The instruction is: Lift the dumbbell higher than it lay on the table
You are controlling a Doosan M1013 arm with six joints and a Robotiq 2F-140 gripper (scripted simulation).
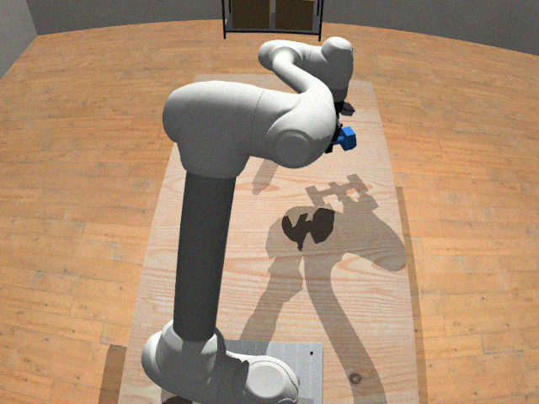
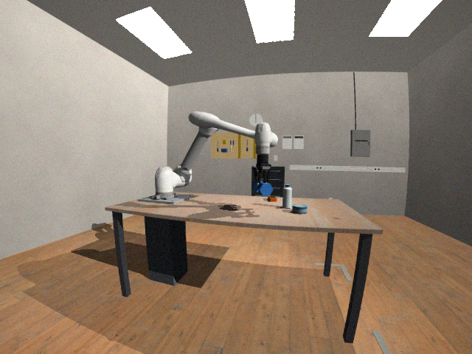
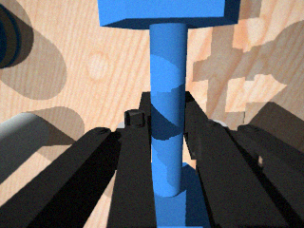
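My hand is right at the blue dumbbell. From my hand the other things lie so: flat blue round tin: 250 mm ahead, 140 mm below, 30 mm to the left; then small orange block: 420 mm to the left, 150 mm below, 50 mm ahead; then white bottle: 170 mm ahead, 160 mm to the left, 80 mm below.
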